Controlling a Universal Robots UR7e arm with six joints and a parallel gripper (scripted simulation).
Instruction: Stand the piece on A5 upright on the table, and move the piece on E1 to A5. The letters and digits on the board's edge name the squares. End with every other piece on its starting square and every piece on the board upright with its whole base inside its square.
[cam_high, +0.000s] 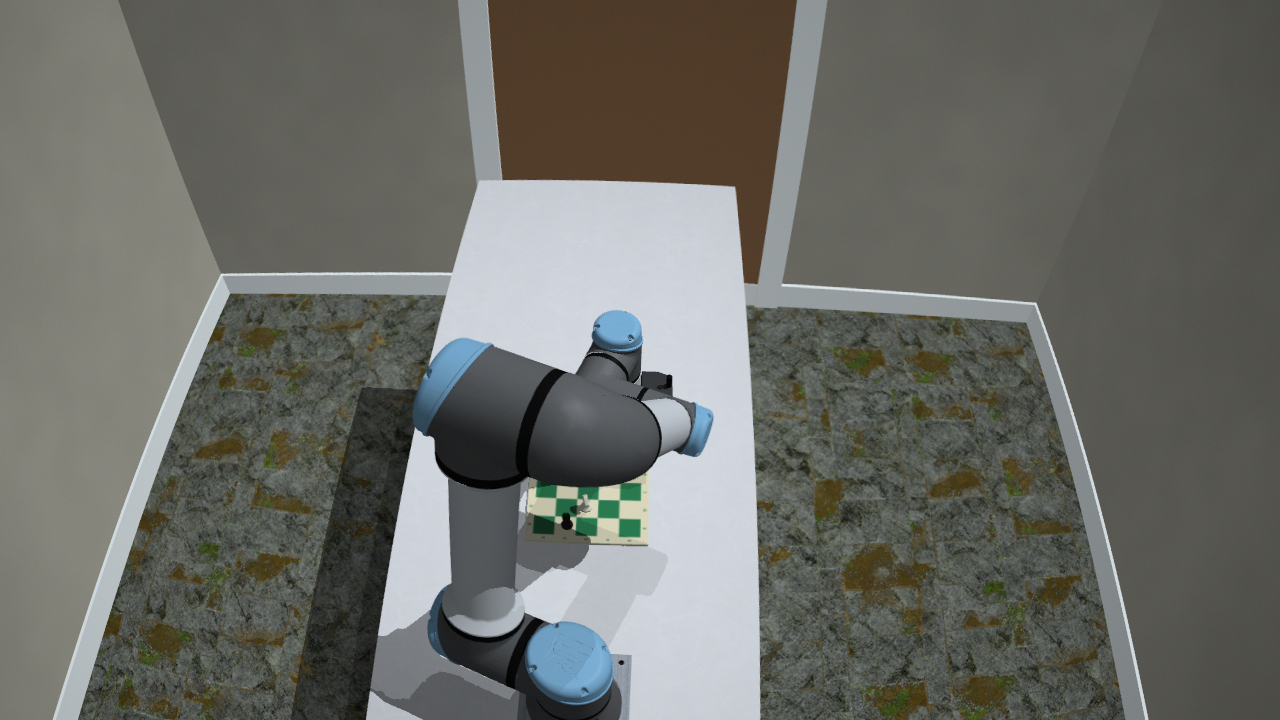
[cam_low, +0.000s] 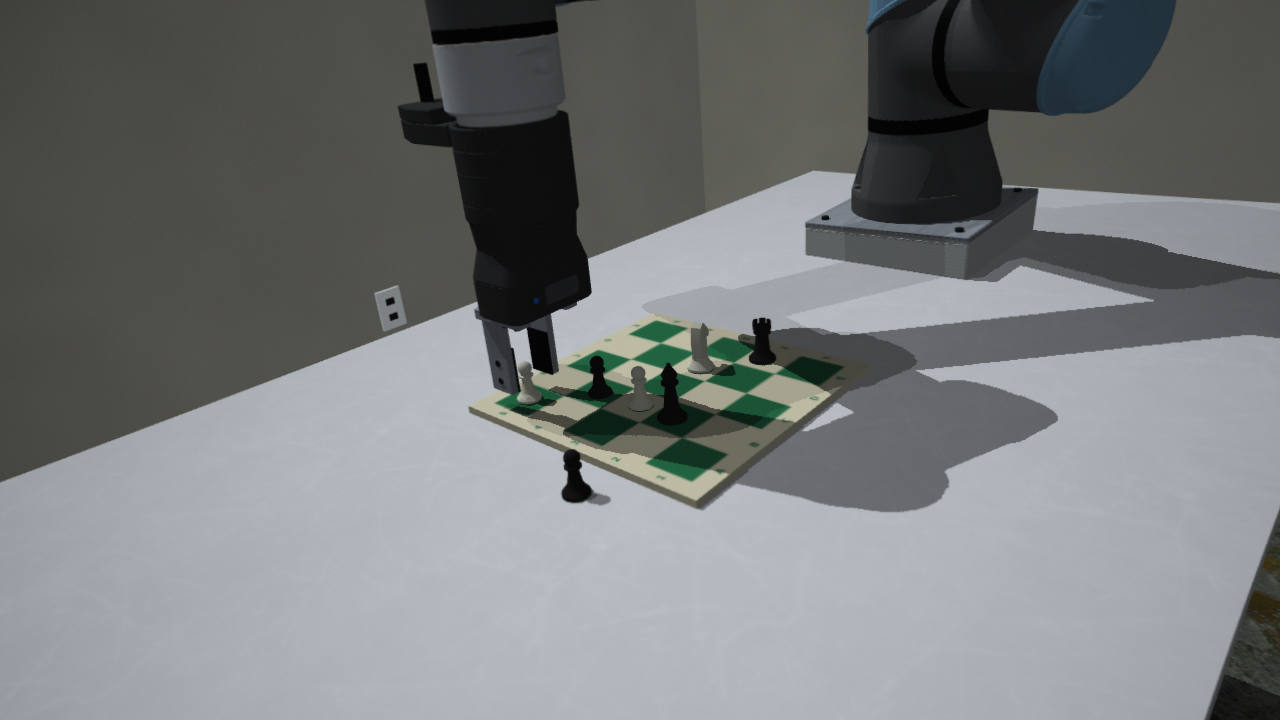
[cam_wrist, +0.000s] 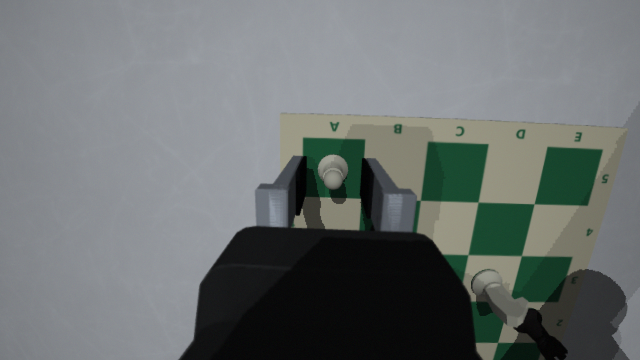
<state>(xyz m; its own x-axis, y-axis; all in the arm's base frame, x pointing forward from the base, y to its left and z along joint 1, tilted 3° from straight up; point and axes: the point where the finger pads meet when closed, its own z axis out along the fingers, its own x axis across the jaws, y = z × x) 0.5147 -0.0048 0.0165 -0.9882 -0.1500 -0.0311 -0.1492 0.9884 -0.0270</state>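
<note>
Now: hand 9 cm past the chessboard, 6 cm to the right of it and 4 cm above it. From my hand the other things lie so: white knight: 12 cm behind, 6 cm to the left, 2 cm below.
</note>
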